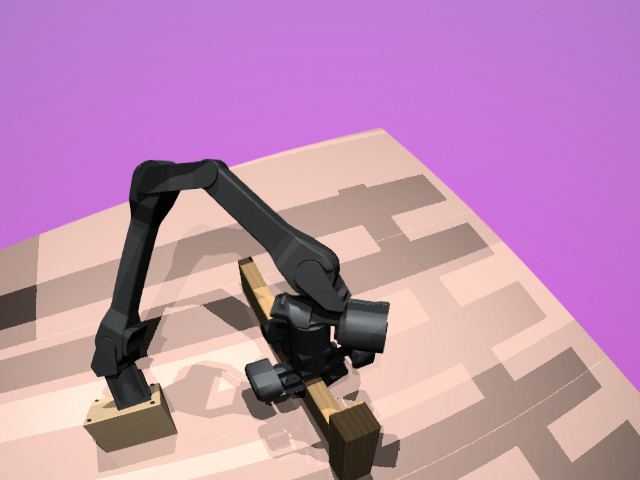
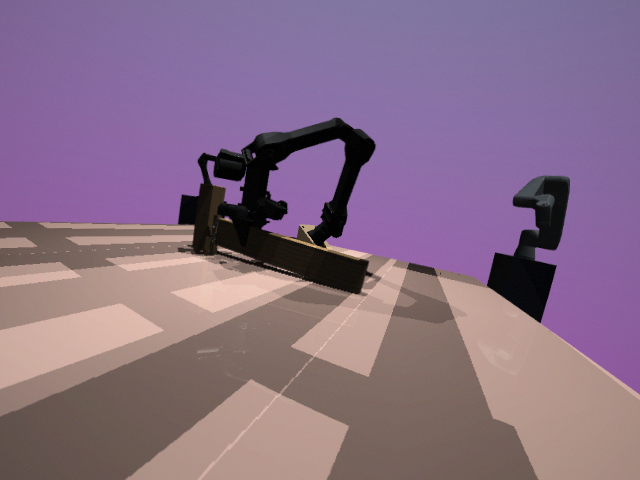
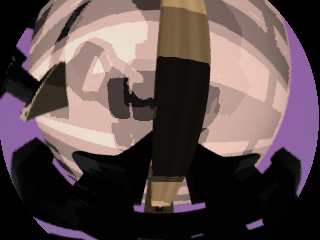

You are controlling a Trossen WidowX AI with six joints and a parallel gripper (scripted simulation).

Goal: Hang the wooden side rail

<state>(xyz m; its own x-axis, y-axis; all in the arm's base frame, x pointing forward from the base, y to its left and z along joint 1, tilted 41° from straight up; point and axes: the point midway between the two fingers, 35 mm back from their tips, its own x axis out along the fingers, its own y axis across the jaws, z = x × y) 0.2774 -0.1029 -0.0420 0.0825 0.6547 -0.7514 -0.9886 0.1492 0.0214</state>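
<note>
Now: gripper tip 14 cm to the left of the wooden headboard post, 4 cm below it and 2 cm past it.
</note>
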